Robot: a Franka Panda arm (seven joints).
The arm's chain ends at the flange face. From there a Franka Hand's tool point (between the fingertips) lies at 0.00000 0.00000 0.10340 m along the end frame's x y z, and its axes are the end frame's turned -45 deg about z.
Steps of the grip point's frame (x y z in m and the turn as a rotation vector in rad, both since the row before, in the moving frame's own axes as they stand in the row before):
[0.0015 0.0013 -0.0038 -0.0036 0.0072 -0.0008]
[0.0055 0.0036 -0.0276 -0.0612 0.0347 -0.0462]
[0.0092 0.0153 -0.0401 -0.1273 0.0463 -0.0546]
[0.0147 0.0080 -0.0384 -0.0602 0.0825 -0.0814]
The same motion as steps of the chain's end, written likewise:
[0.0012 0.0001 -0.0038 0.0025 0.0076 -0.0008]
[-0.0006 -0.0031 -0.0273 -0.0187 0.0678 -0.0462]
[0.0045 -0.0012 -0.0392 -0.0573 0.1228 -0.0546]
[0.0057 -0.0027 -0.0379 0.0158 0.1009 -0.0814]

